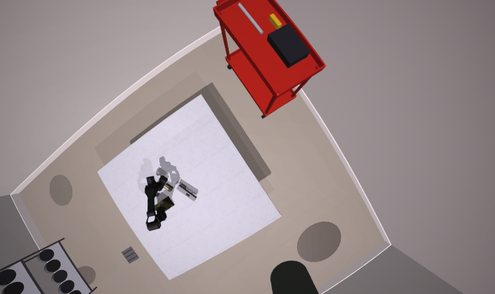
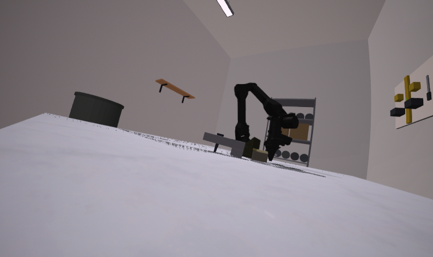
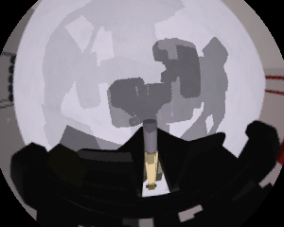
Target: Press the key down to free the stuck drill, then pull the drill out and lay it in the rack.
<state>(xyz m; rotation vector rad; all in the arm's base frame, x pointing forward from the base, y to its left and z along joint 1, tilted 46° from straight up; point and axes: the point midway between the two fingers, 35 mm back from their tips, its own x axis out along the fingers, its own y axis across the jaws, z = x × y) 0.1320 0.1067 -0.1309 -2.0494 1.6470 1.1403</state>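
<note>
The drill lies 1 cm ahead of my gripper tip, 4 cm to the right of it and 4 cm above it. Round my gripper tip: grey block 15 cm ahead, 17 cm to the right, 4 cm above.
</note>
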